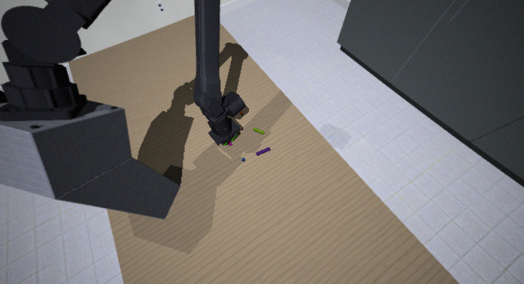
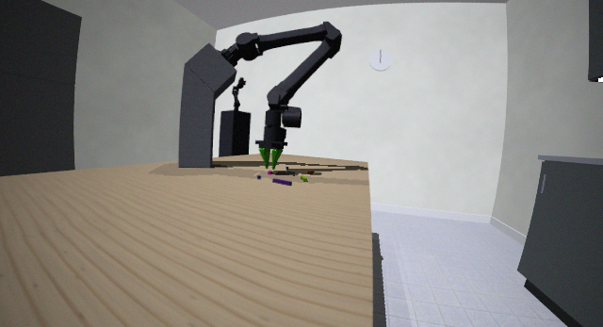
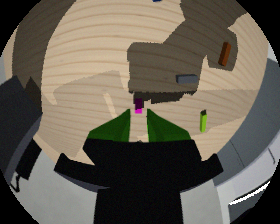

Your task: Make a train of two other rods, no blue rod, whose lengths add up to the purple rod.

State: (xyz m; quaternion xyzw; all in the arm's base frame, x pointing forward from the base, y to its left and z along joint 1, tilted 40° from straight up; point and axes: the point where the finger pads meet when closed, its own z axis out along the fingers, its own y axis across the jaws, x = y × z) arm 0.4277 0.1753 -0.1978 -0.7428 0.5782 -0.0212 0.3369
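Right now the magenta rod is 20 mm below my hand. From my hand the other things lie so: lime rod (130 mm ahead, 20 mm to the left, 20 mm below); then grey rod (40 mm ahead, 70 mm to the left, 20 mm below); then purple rod (120 mm ahead, 80 mm to the right, 20 mm below).
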